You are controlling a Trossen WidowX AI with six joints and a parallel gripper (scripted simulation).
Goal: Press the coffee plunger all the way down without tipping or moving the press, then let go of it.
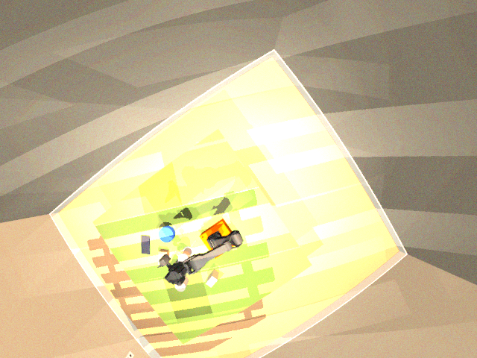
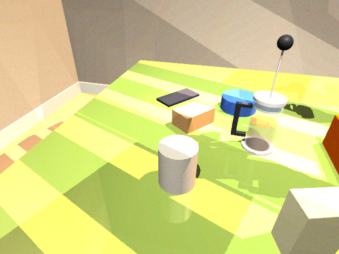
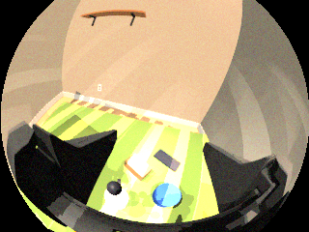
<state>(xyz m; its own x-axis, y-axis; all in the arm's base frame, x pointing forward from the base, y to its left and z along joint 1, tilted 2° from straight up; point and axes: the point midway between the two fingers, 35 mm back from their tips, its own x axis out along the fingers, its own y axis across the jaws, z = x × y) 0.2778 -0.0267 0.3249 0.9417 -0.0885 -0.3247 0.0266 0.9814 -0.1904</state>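
Now: the glass coffee press 280 mm below my gripper tip and 50 mm to the left of it. Round my gripper tip: pale box: 350 mm below, 310 mm to the left, 90 mm behind; flat black slab: 400 mm below, 260 mm ahead, 170 mm to the right; blue bowl: 390 mm below, 160 mm to the right, 40 mm ahead.
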